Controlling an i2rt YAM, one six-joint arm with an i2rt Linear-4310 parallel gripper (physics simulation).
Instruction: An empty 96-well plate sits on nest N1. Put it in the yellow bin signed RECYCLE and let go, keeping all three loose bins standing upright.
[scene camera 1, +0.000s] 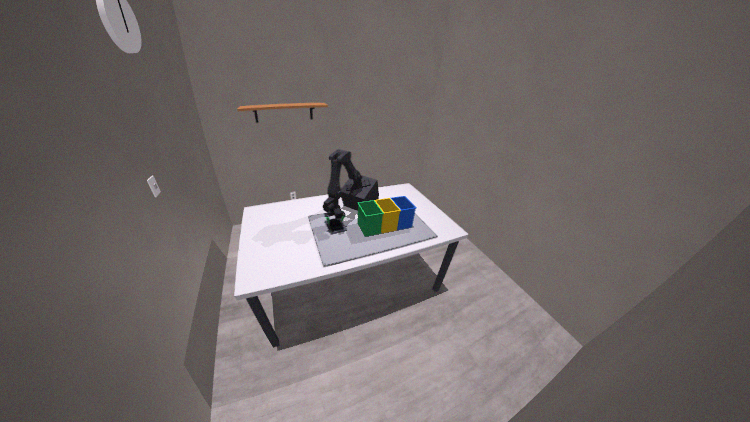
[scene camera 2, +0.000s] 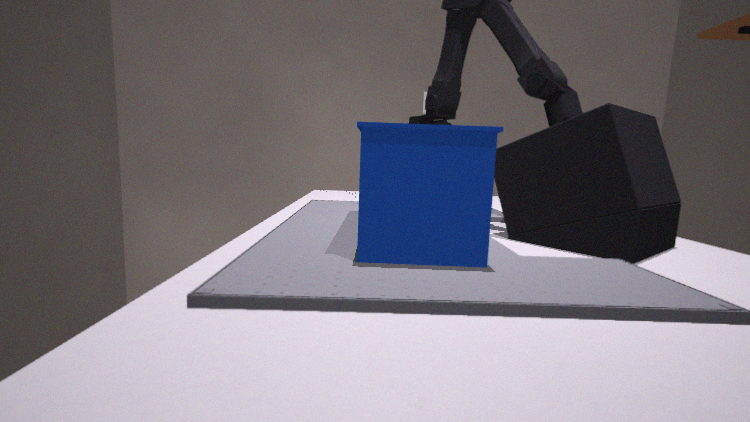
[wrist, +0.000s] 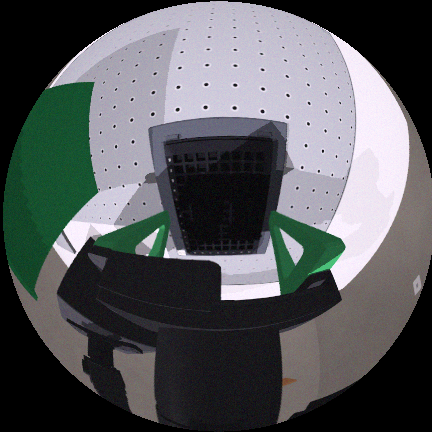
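Pixels of known places: gripper, fingertip midpoint: (scene camera 1: 335, 222) (wrist: 219, 215); arm's base at its link origin: (scene camera 1: 358, 185) (scene camera 2: 569, 134) (wrist: 100, 337).
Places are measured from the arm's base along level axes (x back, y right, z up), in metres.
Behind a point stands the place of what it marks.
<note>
The black 96-well plate (wrist: 220, 200) {z -0.171, x -0.258, y 0.220 m} (scene camera 1: 335, 225) {z -0.174, x -0.269, y 0.224 m} sits in the grey nest (wrist: 217, 125) {z -0.185, x -0.319, y 0.208 m}, on the pegboard-like base. My gripper (wrist: 219, 215) {z -0.169, x -0.243, y 0.221 m} (scene camera 1: 335, 217) {z -0.169, x -0.243, y 0.221 m} is open, its green fingers apart on either side of the plate's near part in the wrist view; it is close above the plate. Whether the fingers reach down beside the plate's sides I cannot tell. The yellow bin (scene camera 1: 389, 220) {z -0.091, x -0.389, y -0.141 m} stands upright between the green bin (scene camera 1: 371, 224) {z -0.097, x -0.402, y -0.006 m} (wrist: 55, 165) {z -0.135, x -0.304, y 0.046 m} and the blue bin (scene camera 1: 406, 216) {z -0.082, x -0.376, y -0.276 m} (scene camera 2: 427, 199) {z -0.111, x -0.282, y -0.334 m}. In scene camera 2 the blue bin hides the plate, the fingers and the other bins. No sign lettering is readable.
The bins stand in a row on the grey perforated board (scene camera 1: 377, 246) {z -0.197, x -0.520, y -0.022 m} (scene camera 2: 293, 278) {z -0.197, x -0.427, y -0.427 m}, to the right of the plate in scene camera 1. The arm's black base block (scene camera 1: 360, 191) {z -0.019, x -0.072, y -0.002 m} (scene camera 2: 582, 183) {z -0.091, x -0.020, y -0.139 m} stands behind the board on the white table (scene camera 1: 272, 262) {z -0.210, x -0.527, y 0.654 m}.
</note>
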